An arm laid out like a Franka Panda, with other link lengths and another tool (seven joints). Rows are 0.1 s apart.
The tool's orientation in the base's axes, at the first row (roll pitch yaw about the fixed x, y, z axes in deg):
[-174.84, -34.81, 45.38]
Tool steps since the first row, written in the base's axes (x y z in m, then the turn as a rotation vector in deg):
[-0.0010, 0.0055, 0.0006, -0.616, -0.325, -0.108]
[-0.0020, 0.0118, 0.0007, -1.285, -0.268, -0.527]
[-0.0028, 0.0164, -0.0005, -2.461, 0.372, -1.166]
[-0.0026, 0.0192, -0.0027, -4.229, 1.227, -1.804]
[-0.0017, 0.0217, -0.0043, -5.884, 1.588, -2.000]
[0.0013, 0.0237, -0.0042, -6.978, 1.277, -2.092]
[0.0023, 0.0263, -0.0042, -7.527, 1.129, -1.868]
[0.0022, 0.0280, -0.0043, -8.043, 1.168, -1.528]
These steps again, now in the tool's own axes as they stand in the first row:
[0.0030, -0.0044, 0.0017, -0.607, -0.235, -0.270]
[0.0061, -0.0094, 0.0043, -1.199, -0.741, -0.125]
[0.0077, -0.0129, 0.0071, -1.867, -1.994, 0.302]
[0.0082, -0.0145, 0.0103, -2.752, -3.831, 0.631]
[0.0092, -0.0153, 0.0131, -3.607, -5.289, 0.405]
[0.0122, -0.0144, 0.0150, -4.472, -5.891, -0.032]
[0.0143, -0.0154, 0.0165, -4.747, -6.218, -0.468]
[0.0152, -0.0166, 0.0174, -4.828, -6.653, -0.901]

